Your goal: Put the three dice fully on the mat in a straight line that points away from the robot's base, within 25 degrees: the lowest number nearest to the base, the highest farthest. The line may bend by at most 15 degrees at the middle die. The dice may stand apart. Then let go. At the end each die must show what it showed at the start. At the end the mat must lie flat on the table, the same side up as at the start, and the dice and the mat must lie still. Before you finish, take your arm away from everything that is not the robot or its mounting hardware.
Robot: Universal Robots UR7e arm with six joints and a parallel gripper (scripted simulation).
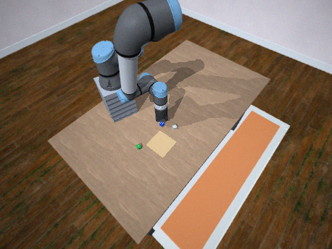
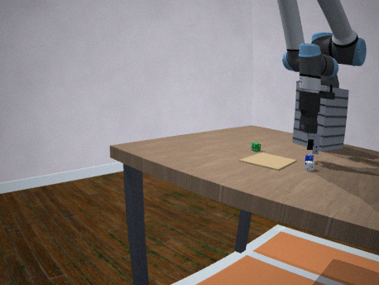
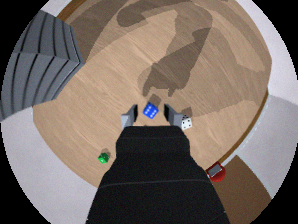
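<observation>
The blue die lies 40 mm below my hand, 10 mm to the right of it and 10 mm ahead of it. Also, from my hand: tan mat 120 mm to the right, 90 mm ahead, 50 mm below; green die 230 mm to the right, 40 mm below; white die 90 mm ahead, 40 mm below, 30 mm to the left.
</observation>
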